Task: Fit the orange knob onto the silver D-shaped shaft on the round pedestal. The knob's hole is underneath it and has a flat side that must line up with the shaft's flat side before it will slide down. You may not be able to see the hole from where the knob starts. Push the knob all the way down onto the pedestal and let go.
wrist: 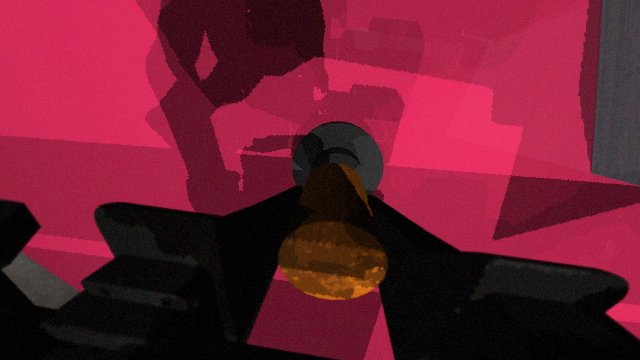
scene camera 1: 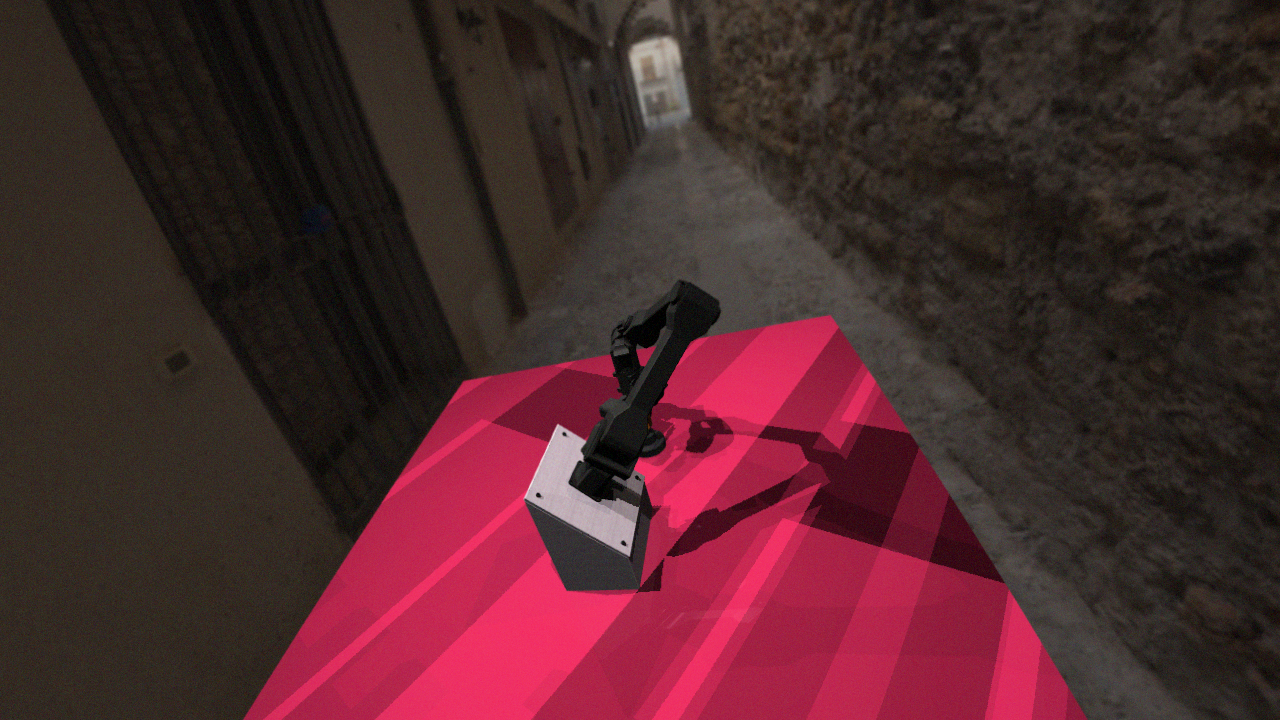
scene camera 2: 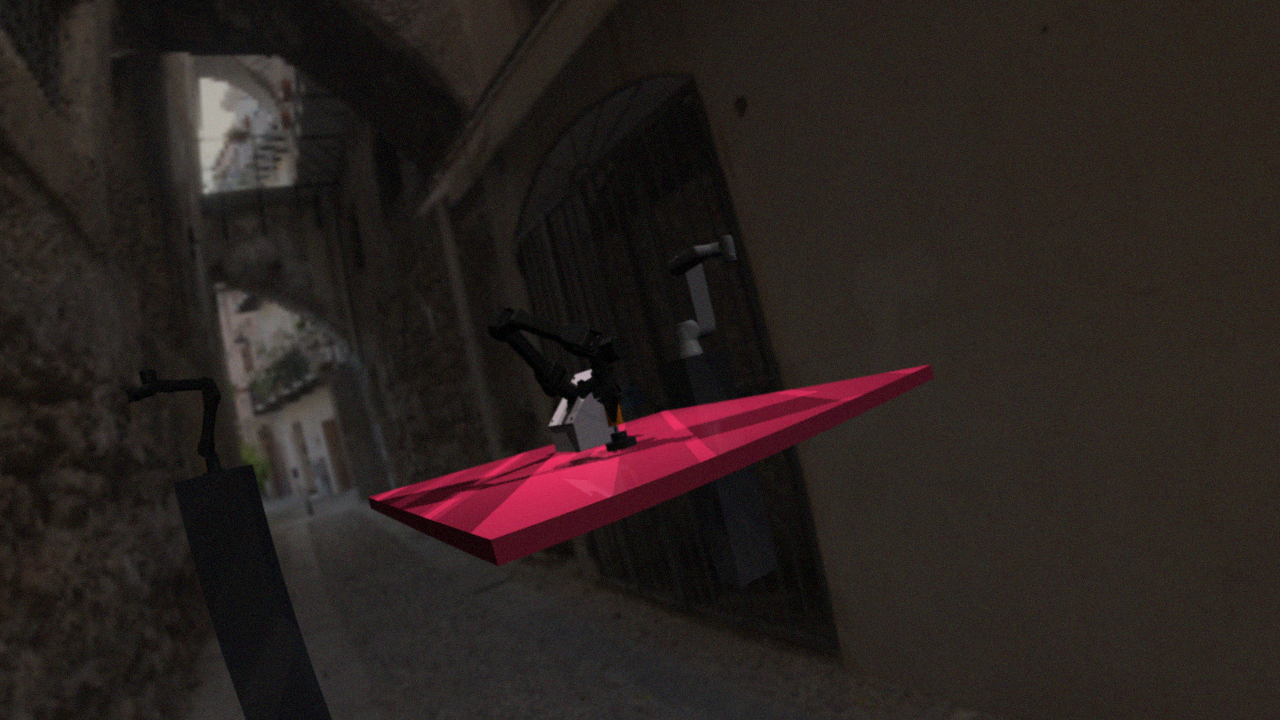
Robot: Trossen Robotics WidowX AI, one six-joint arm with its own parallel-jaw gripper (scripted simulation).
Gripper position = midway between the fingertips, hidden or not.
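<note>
Gripper [scene camera 2: 615,421] [wrist: 333,196] [scene camera 1: 643,422], carrying an orange knob. Dark round pedestal [wrist: 340,142].
</note>
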